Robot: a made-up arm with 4 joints.
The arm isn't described. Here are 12 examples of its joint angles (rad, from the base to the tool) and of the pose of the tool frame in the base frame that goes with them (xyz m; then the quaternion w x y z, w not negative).
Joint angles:
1: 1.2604 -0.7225 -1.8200 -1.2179
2: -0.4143 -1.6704 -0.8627 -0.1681
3: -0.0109 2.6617 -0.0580 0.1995
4: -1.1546 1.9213 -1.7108 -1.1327
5: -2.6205 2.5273 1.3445 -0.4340
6: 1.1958 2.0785 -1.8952 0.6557
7: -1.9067 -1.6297 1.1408 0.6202
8: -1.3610 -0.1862 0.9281 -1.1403
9: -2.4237 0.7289 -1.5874 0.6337
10: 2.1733 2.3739 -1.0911 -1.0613
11: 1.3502 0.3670 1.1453 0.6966
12: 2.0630 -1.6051 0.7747 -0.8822
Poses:
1: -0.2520 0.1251 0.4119 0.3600 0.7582 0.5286 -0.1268
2: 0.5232 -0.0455 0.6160 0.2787 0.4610 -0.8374 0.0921
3: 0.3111 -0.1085 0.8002 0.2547 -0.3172 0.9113 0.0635
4: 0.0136 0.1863 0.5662 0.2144 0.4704 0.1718 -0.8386
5: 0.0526 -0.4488 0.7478 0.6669 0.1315 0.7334 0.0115
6: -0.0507 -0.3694 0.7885 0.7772 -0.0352 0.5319 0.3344
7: 0.1750 -0.1126 0.4993 0.4548 -0.2112 -0.4689 -0.7271
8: 0.0447 0.0077 0.6242 0.3583 0.0328 -0.0283 -0.9326
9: 0.4131 -0.3130 0.5094 0.2194 -0.0015 -0.8376 -0.5002
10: 0.1647 -0.0065 0.8900 0.3999 -0.8925 0.0737 0.1953
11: 0.1532 0.0113 0.7020 0.1289 -0.5228 0.4916 0.6844
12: -0.0103 -0.3453 0.5414 0.9278 0.0881 0.3177 0.1746
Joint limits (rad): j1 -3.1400..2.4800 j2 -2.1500..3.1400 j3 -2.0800..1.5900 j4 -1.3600..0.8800
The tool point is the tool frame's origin. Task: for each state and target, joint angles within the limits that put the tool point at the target. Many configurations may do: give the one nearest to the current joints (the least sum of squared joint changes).
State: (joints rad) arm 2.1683 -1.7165 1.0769 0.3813
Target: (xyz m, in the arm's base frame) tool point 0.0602 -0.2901 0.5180
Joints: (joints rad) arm 1.9673 -1.8151 0.9512 0.5342
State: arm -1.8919 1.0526 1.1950 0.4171
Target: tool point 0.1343 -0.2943 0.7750
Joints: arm -1.3608 1.8329 0.7653 0.8800
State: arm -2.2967 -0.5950 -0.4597 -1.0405
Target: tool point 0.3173 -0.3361 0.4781
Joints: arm -2.2076 -0.5022 -0.4120 -0.4327
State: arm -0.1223 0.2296 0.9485 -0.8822
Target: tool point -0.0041 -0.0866 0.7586
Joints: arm -0.1239 0.0162 1.0943 -0.8504
